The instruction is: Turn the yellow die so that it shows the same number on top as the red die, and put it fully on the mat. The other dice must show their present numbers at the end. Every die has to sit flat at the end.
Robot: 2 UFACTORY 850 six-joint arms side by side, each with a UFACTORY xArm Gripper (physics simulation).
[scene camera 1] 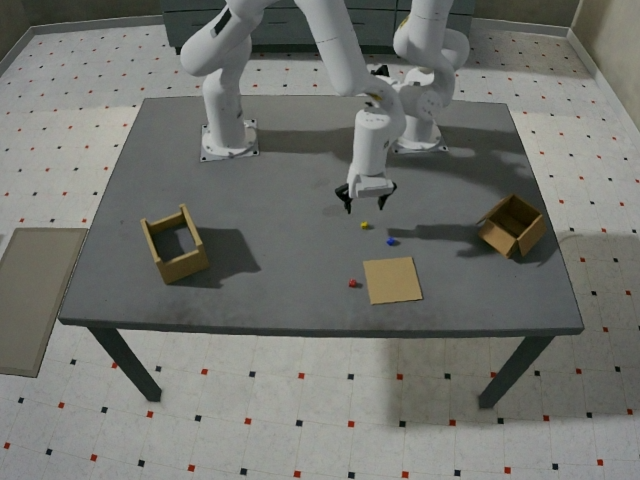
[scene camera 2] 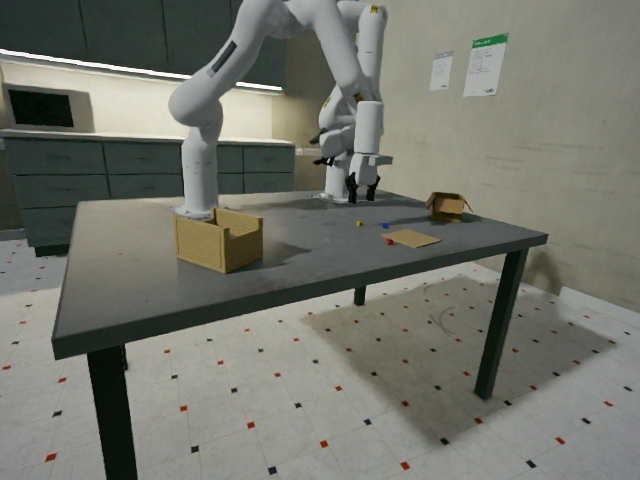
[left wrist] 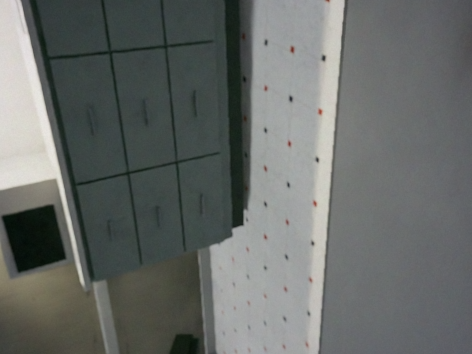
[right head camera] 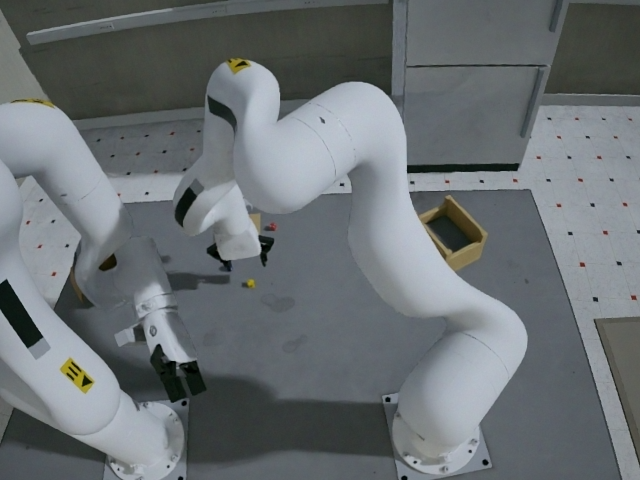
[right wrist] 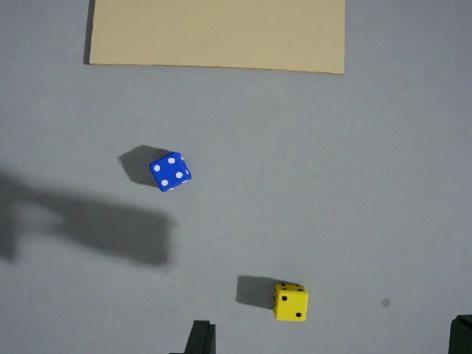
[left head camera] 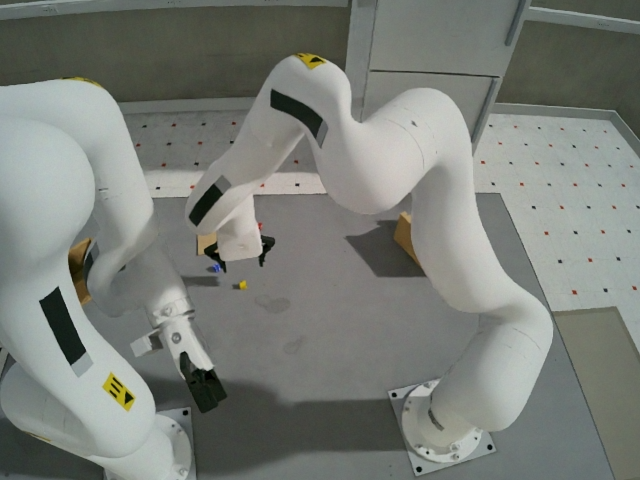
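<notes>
The yellow die (left head camera: 242, 285) (right head camera: 250, 283) (scene camera 1: 364, 225) (scene camera 2: 359, 223) (right wrist: 291, 304) lies flat on the table with 2 on top. The blue die (left head camera: 216, 268) (scene camera 1: 390, 241) (scene camera 2: 385, 225) (right wrist: 170, 171) shows 4. The red die (left head camera: 260, 226) (right head camera: 272, 226) (scene camera 1: 352, 283) (scene camera 2: 389, 241) is beside the tan mat (left head camera: 206, 242) (scene camera 1: 392, 281) (scene camera 2: 413, 238) (right wrist: 217, 32); its number is too small to read. My right gripper (left head camera: 242, 267) (right head camera: 246, 266) (scene camera 1: 364, 209) (scene camera 2: 361, 200) (right wrist: 331, 324) is open and empty, above the table near the yellow die. My left gripper (right head camera: 187, 391) (scene camera 2: 313, 151) is open, raised near its base.
An open cardboard box (scene camera 1: 498, 235) (scene camera 2: 447, 207) stands at the right of scene camera 1. A wooden bin (right head camera: 467, 254) (scene camera 1: 187, 267) (scene camera 2: 201, 248) stands at the left there. My right arm crosses above the table and partly covers the mat in the head views.
</notes>
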